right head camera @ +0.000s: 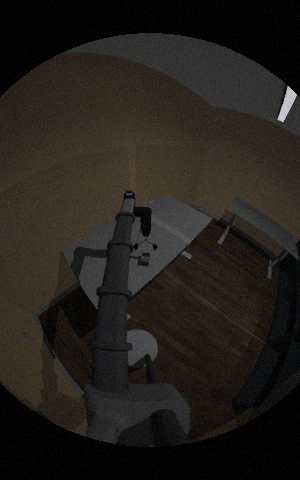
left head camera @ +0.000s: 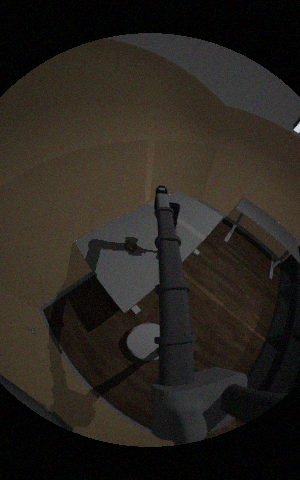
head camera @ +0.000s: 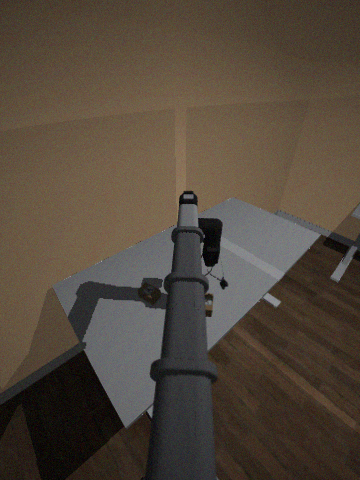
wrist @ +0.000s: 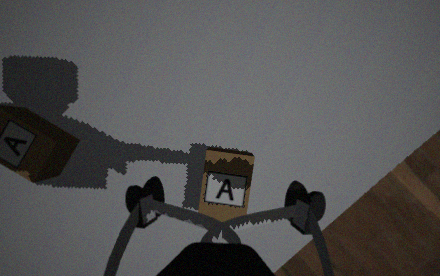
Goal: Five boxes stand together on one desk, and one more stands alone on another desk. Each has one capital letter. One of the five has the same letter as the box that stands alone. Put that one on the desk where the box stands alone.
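Places are measured from the robot's base along level axes (x ahead, y left, z up), in millimetres.
Pixels of known places: gripper, between the fingertips: (right head camera: pixel 144 248) (wrist: pixel 224 194); robot's base, origin of its link: (right head camera: pixel 137 346) (left head camera: pixel 146 340).
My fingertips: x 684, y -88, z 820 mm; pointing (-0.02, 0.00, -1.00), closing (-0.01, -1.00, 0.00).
Note:
Ahead of a thing's pixels: the offset from my fingertips to its top centre. Level surfaces: height alone.
A tan box with a capital A @(dy +0, dx -13, dz -77 mm) (head camera: pixel 208 306) (right head camera: pixel 144 259) (wrist: pixel 229 166) stands on the grey desk @(dz -127 mm) (head camera: pixel 120 360) (left head camera: pixel 120 287) (right head camera: pixel 172 220) (wrist: pixel 325 75), near its front edge. A second, darker-looking box @(dy +265, dx +39, dz -77 mm) (head camera: pixel 149 292) (left head camera: pixel 131 244) (wrist: pixel 55 155), also with an A, stands on the same desk to the left, turned at an angle and apart from the first. My gripper (right head camera: pixel 145 246) (wrist: pixel 224 194) is open, with empty fingers spread wide, above the desk and the first box. In the left head camera view, the arm hides the first box.
A round white stool (left head camera: pixel 142 341) (right head camera: pixel 143 346) stands on the floor in front of the desk. Another desk (left head camera: pixel 265 220) (right head camera: pixel 257 217) stands at the right. Dark furniture (left head camera: pixel 282 320) (right head camera: pixel 265 360) is at the far right. A tan wall (head camera: pixel 100 190) rises behind the desk.

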